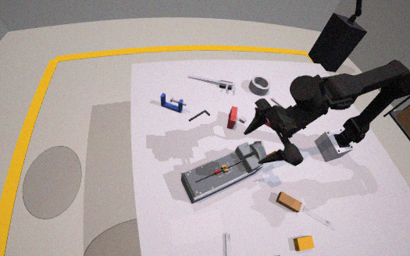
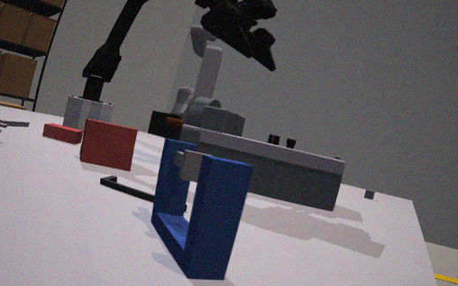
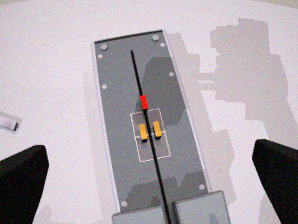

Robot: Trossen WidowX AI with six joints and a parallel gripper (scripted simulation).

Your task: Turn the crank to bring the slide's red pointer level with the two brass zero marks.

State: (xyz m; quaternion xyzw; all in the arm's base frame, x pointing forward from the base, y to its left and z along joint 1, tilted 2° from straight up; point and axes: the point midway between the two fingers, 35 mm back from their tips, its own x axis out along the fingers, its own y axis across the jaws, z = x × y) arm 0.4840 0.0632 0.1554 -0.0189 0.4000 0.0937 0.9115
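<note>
Right now my gripper tip is 140 mm past the crank handle, 130 mm above it and 30 mm to the left of it. The rest, counted from my gripper tip: tan block (190 mm below, 190 mm behind, 130 mm to the left); red pointer (120 mm below, 70 mm ahead, 20 mm to the left); black hex key (270 mm to the right, 200 mm below, 70 mm ahead).
</note>
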